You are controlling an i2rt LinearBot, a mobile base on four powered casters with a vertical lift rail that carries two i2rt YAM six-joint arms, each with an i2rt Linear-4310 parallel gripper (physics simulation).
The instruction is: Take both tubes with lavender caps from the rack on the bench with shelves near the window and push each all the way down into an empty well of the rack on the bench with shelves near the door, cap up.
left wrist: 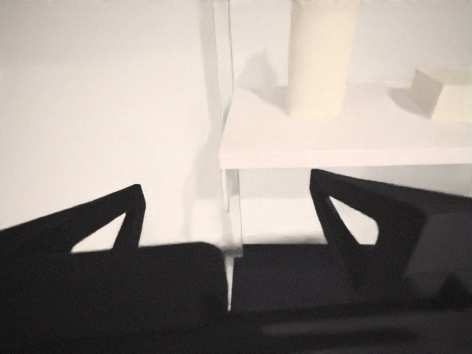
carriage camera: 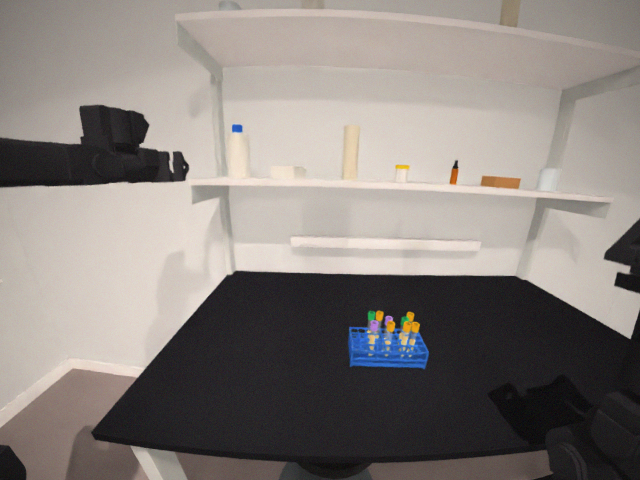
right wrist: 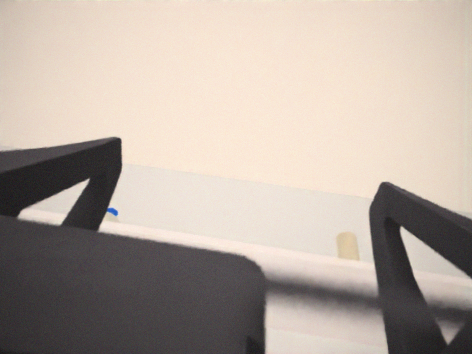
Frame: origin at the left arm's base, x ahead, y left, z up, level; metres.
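Seen in the pictures: left gripper, fingertip midpoint: (left wrist: 226,186) (carriage camera: 170,167); right gripper, fingertip midpoint: (right wrist: 249,174).
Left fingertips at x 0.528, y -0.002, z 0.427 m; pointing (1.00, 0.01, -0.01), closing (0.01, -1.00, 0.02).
Note:
Offsets run from my left fingertips to a thing's top centre. "pt": to the spot under its first point. Level surfaces: height alone.
A blue wire-like rack {0.152 m back, 0.576 m right, 0.434 m down} (carriage camera: 388,364) stands on the black bench top {0.491 m down} (carriage camera: 268,392). Two tubes with lavender caps stand upright in it: one lavender cap {pt 0.165 m back, 0.530 m right, 0.374 m down} (carriage camera: 374,325) is toward the front left, the other lavender cap (carriage camera: 388,320) farther back. Wells at the rack's left end look empty. Green-capped and orange-capped tubes share the rack. My left gripper (carriage camera: 178,166) (left wrist: 226,186) is open and empty, high at the left of the carriage view at shelf height. My right gripper (carriage camera: 617,267) (right wrist: 249,174) is open and empty at the right edge, partly cut off. Neither gripper is near the rack.
A lower shelf (carriage camera: 315,183) carries a blue-capped bottle {pt 0.193 m ahead, 0.131 m right, 0.042 m up} (carriage camera: 238,155), a cream cylinder {pt 0.163 m ahead, 0.512 m right, 0.058 m up} (carriage camera: 351,152), a yellow-lidded jar {pt 0.213 m ahead, 0.720 m right, 0.007 m down} (carriage camera: 401,174), a dropper bottle {pt 0.212 m ahead, 0.937 m right, 0.004 m up} (carriage camera: 453,174) and boxes. An upper shelf {0.404 m up} (carriage camera: 361,41) hangs above. A stool {0.121 m back, 0.448 m right, 0.745 m down} (carriage camera: 325,469) is under the bench front. A wall (carriage camera: 93,248) is at the left.

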